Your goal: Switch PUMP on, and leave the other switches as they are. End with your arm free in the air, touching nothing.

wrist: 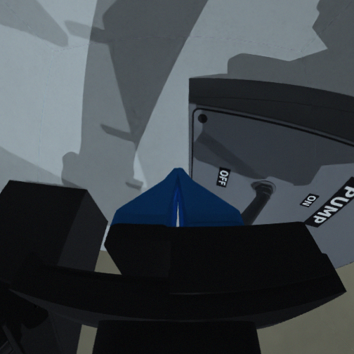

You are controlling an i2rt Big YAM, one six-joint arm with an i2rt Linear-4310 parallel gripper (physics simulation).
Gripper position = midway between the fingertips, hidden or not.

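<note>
Grey switch panel point(245, 137) in sight. My gripper point(177, 174), visible too.
</note>
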